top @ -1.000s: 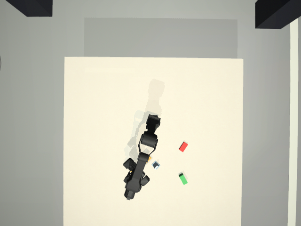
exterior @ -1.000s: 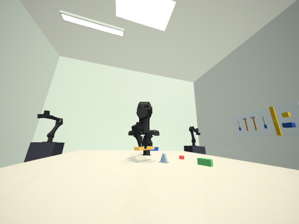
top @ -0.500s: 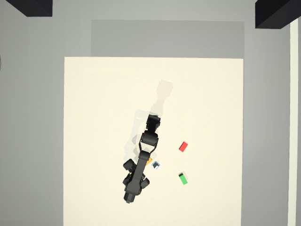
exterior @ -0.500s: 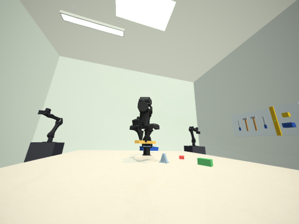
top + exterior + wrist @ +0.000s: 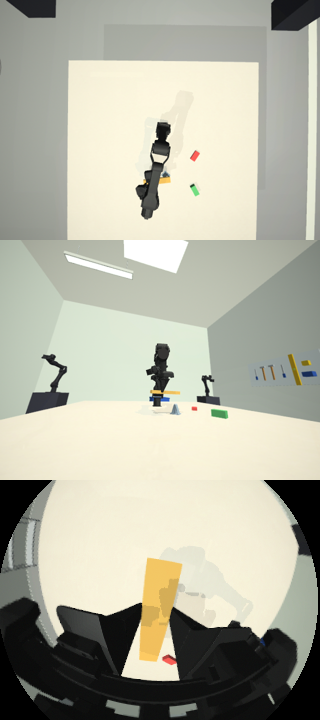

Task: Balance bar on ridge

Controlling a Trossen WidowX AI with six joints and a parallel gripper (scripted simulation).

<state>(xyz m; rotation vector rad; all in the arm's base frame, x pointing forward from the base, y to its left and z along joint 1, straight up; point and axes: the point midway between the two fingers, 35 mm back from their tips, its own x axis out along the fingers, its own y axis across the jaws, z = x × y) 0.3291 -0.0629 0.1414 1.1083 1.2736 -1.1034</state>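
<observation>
My gripper tip is 30 mm to the right of the orange bar. Round my gripper tip: green block 90 mm ahead, 280 mm to the left, 90 mm below; then red block 140 mm behind, 280 mm to the left, 100 mm below.
</observation>
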